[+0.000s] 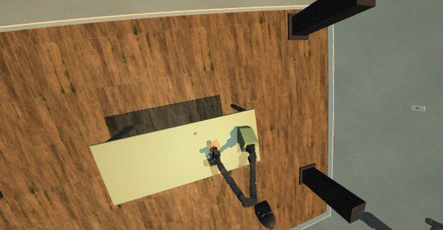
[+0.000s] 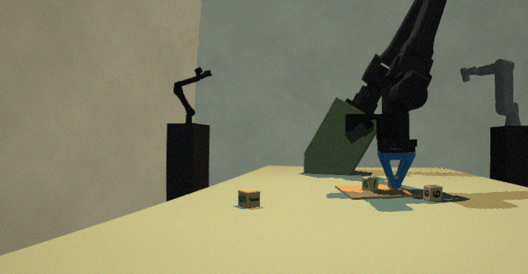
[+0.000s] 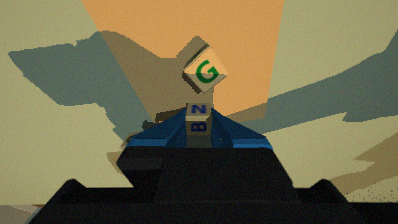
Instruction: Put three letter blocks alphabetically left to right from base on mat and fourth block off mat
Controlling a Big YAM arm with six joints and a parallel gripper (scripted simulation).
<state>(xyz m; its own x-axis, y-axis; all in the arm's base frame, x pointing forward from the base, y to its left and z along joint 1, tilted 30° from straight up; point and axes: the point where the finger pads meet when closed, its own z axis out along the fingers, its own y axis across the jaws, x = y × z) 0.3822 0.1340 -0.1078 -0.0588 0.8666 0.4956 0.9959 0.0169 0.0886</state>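
The block is right at my hand. Round my hand: orange mat (40 mm to the right, 20 mm below).
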